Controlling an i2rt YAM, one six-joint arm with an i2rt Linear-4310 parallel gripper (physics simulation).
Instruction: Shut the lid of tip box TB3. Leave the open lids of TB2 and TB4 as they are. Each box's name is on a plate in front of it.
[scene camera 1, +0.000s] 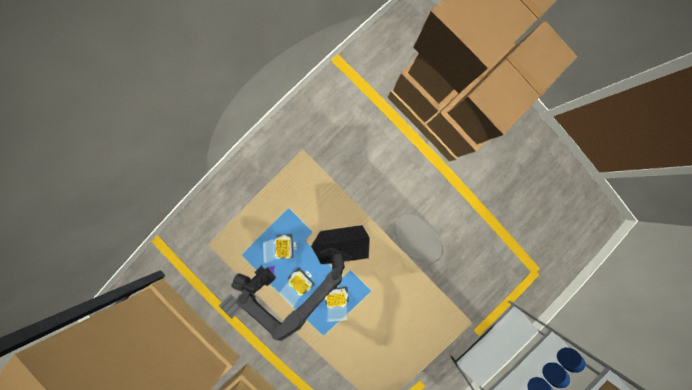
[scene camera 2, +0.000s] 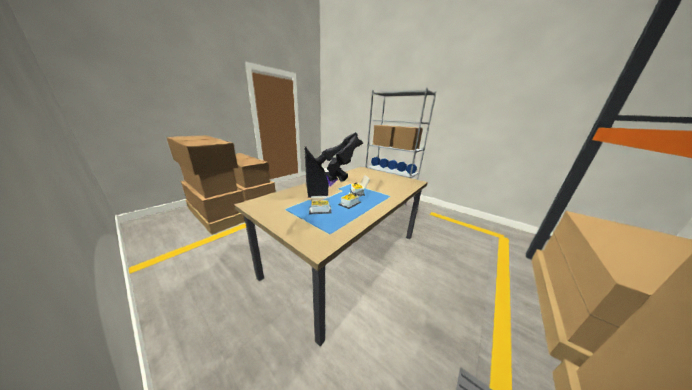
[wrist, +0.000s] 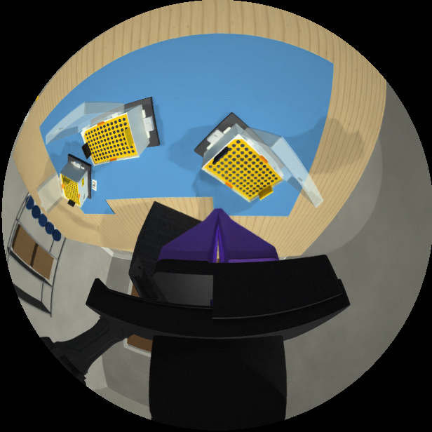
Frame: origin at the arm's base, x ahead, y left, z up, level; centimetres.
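Where they show: gripper, fingertip midpoint: (scene camera 1: 274, 266) (scene camera 2: 329, 186); arm's base at its link origin: (scene camera 1: 337, 254) (scene camera 2: 317, 162).
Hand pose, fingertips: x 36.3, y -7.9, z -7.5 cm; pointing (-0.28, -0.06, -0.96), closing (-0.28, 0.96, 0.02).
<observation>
Each offset is from my fingertips to the centre of the thing. "spot": to the spot under its first point. Level surfaces: height alone.
Three clear tip boxes with yellow racks stand on the blue mat {dz -19.0 cm} (scene camera 1: 288, 220) (scene camera 2: 330, 225) (wrist: 200, 60), all with lids open. The one at the far left of the wrist view (scene camera 1: 336, 298) (scene camera 2: 357, 188) (wrist: 72, 189) has a plate (wrist: 94, 185) that appears to read TB2. The middle box (scene camera 1: 300, 283) (scene camera 2: 350, 200) (wrist: 111, 139) has its translucent lid {spot: dx +4.4, dy +21.7, dz -8.9 cm} (scene camera 1: 289, 295) (wrist: 82, 116) swung back. The third box (scene camera 1: 283, 247) (scene camera 2: 320, 205) (wrist: 242, 169) has its lid {spot: dx +2.6, dy -7.6, dz -10.4 cm} (scene camera 1: 270, 251) (wrist: 300, 170) swung back. Their name plates cannot be read. My gripper (scene camera 1: 272, 270) (scene camera 2: 330, 182) (wrist: 217, 214) is shut and empty, above the mat area, apart from the boxes.
A tall black block (scene camera 1: 350, 244) (scene camera 2: 316, 177) stands on the wooden table {dz -19.3 cm} (scene camera 1: 425, 320) (scene camera 2: 270, 225) (wrist: 215, 15) by the arm's base. A wire shelf (scene camera 2: 402, 93) and stacked cartons (scene camera 1: 492, 30) (scene camera 2: 210, 170) stand away from the table.
</observation>
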